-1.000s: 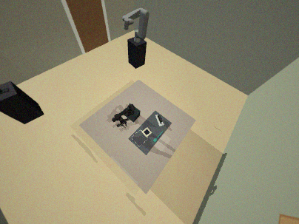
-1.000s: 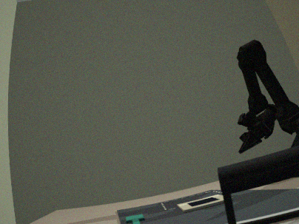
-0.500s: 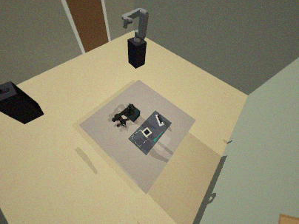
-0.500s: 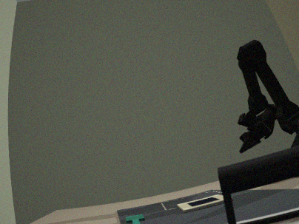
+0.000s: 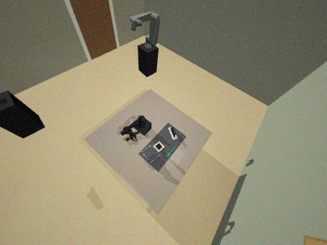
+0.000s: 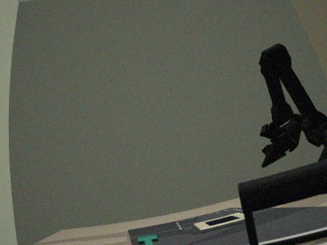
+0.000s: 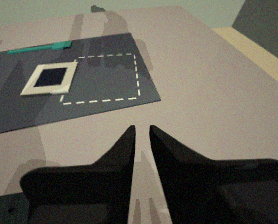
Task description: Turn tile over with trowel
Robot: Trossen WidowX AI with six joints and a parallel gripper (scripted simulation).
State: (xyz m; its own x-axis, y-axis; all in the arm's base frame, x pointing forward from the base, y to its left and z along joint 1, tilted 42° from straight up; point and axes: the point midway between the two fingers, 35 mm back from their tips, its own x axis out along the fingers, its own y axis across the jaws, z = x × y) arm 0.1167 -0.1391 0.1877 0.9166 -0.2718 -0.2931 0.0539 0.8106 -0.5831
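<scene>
My gripper tip is now 220 mm short of the tile, 210 mm to the right of it and 100 mm above it. The rest, counted from my gripper tip: dark mat: 240 mm ahead, 280 mm to the left, 130 mm below.
</scene>
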